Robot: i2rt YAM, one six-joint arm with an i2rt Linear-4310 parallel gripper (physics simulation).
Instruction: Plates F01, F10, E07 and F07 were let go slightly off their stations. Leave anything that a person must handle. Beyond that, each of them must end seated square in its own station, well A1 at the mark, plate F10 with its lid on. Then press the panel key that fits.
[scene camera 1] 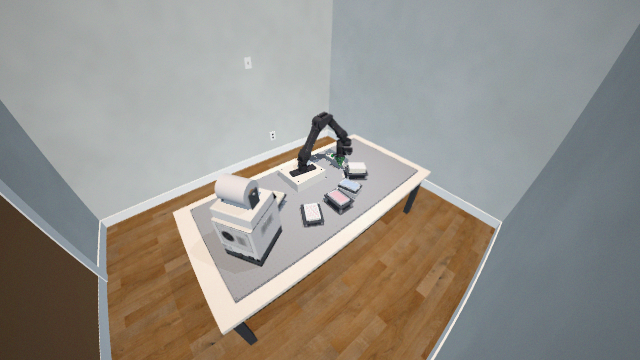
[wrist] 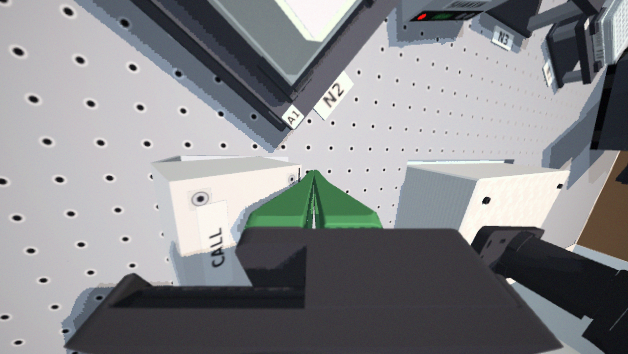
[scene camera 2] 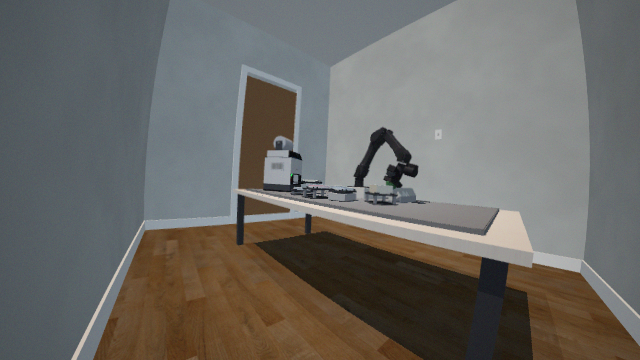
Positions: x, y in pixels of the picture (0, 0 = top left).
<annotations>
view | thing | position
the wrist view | my gripper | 313, 176
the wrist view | button box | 204, 202
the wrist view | grey plate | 289, 43
</annotations>
